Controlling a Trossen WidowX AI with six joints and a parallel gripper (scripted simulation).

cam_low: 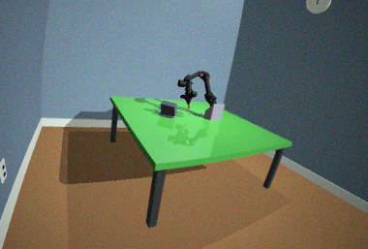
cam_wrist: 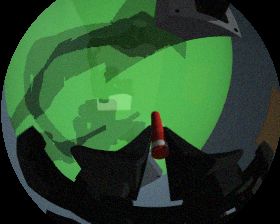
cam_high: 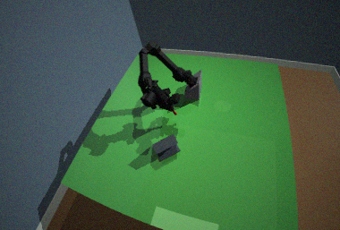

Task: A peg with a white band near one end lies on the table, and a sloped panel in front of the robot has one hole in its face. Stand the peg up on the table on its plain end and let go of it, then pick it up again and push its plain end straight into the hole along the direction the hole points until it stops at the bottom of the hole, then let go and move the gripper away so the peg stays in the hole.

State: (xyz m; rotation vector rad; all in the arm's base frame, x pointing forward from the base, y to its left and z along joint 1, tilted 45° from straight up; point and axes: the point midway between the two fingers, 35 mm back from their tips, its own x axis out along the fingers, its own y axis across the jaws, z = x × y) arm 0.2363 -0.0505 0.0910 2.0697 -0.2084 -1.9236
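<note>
Now: the sloped grey panel 200 mm ahead of my gripper tip and 50 mm below it. From my gripper tip the other things lie so: red peg (10 mm to the right, 10 mm above).
</note>
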